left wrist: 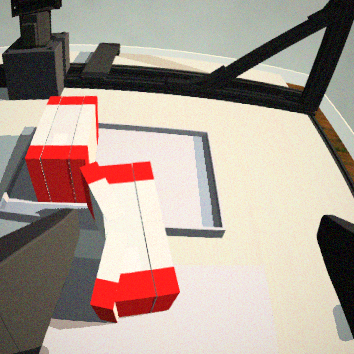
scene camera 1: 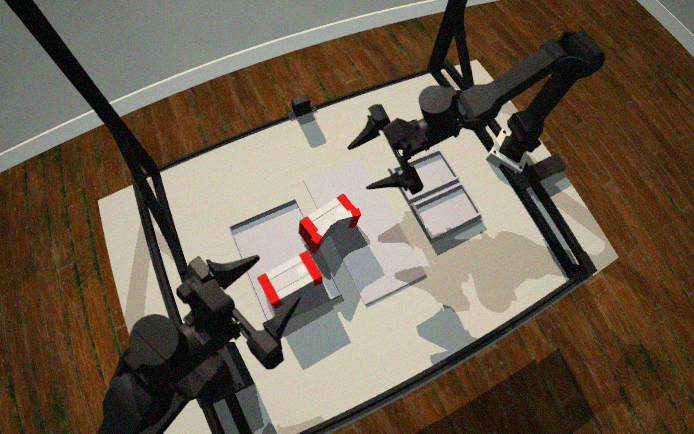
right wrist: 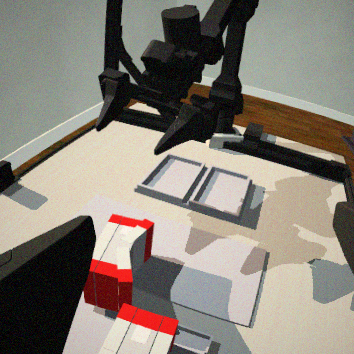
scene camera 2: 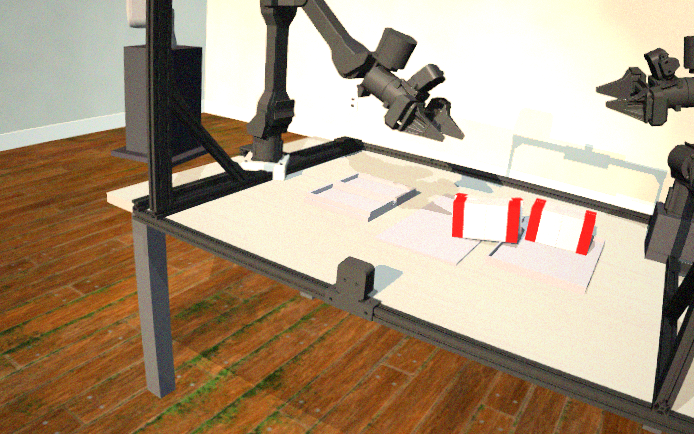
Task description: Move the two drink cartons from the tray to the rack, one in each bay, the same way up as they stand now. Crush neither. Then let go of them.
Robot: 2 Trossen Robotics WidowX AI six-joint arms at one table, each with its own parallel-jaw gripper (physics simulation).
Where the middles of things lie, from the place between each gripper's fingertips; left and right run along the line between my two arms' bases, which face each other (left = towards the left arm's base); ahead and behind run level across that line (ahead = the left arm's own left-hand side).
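Scene:
Relative to the grey tray [scene camera 1: 273,234], my left hand is 210 mm to the left of it, 10 mm short of it and 180 mm above it. Pale grey mat [scene camera 1: 379,258]: 60 mm ahead of my left hand, 10 mm to the right of it and 180 mm below it.
My right gripper is visible 100 mm past the grey tray, 40 mm to the right of it and 280 mm above it. Pale grey mat, counted from my right hand: 240 mm to the left, 60 mm behind, 290 mm below.

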